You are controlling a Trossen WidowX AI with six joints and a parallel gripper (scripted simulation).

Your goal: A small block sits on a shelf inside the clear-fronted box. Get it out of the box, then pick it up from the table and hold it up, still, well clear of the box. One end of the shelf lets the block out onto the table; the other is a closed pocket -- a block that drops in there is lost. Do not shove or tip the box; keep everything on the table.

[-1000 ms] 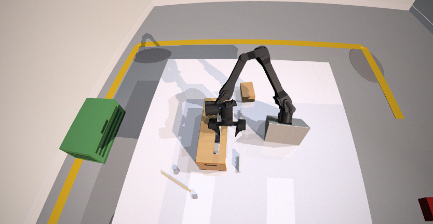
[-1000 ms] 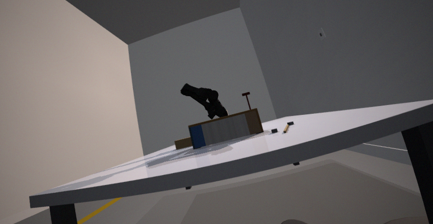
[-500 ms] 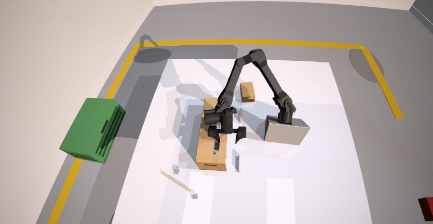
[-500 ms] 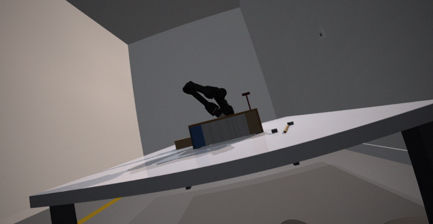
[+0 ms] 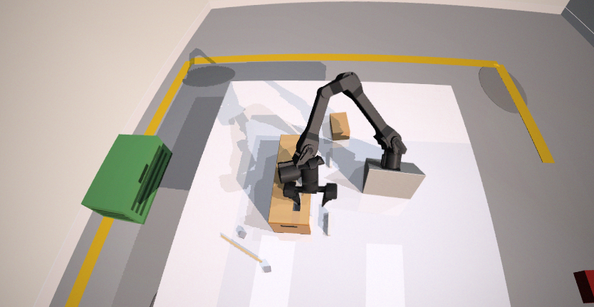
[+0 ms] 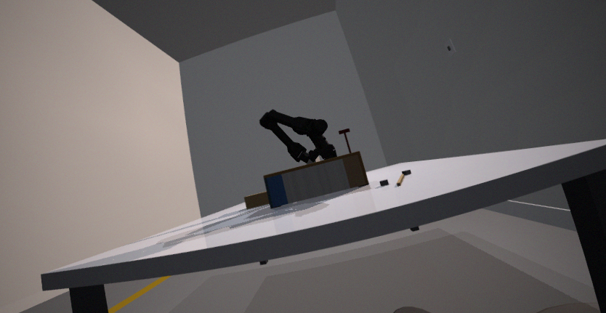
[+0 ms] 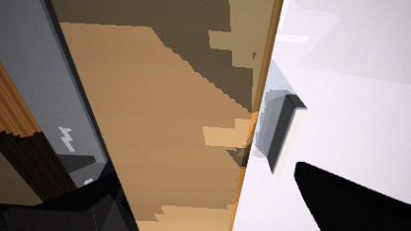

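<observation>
Right now my gripper tip is 5 cm short of the grey block and 3 cm to the right of it. From my gripper tip the other things lie so: long wooden box: 10 cm to the right, 5 cm ahead, 3 cm below; thin stick: 24 cm ahead, 20 cm to the left, 8 cm below; small brown box: 44 cm to the right, 6 cm below, 4 cm behind.
</observation>
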